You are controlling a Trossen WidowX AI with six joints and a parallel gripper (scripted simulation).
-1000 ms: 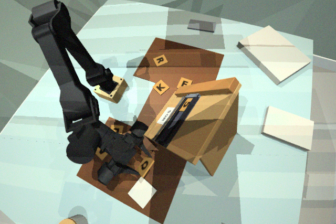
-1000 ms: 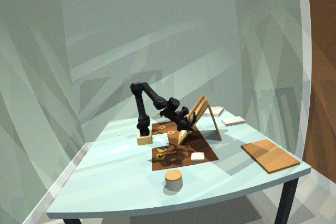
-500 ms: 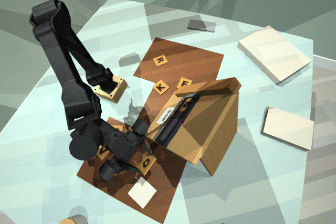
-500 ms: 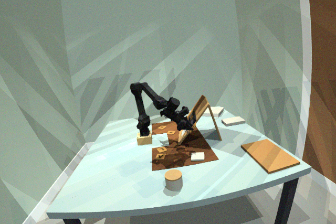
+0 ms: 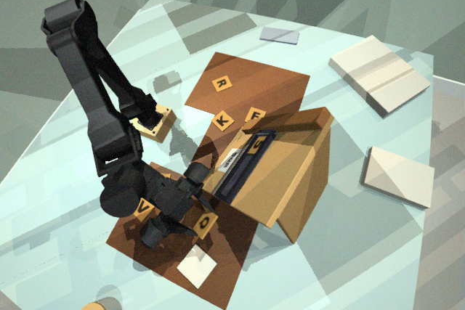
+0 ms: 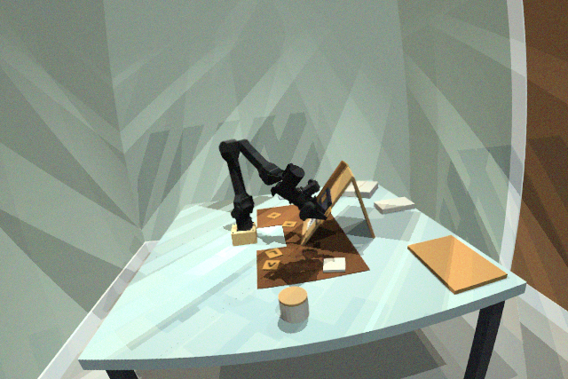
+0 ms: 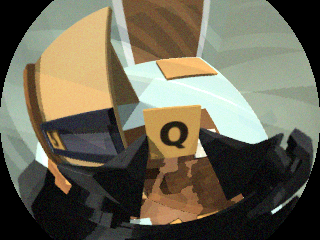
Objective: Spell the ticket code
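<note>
My gripper tip is 22 cm to the right of the s tile and 1 cm short of it. From my gripper tip the other things lie so: q tile right at my gripper tip; l tile 22 cm behind, 15 cm below, 2 cm to the left; white ticket 17 cm to the left, 9 cm below, 5 cm behind.
</note>
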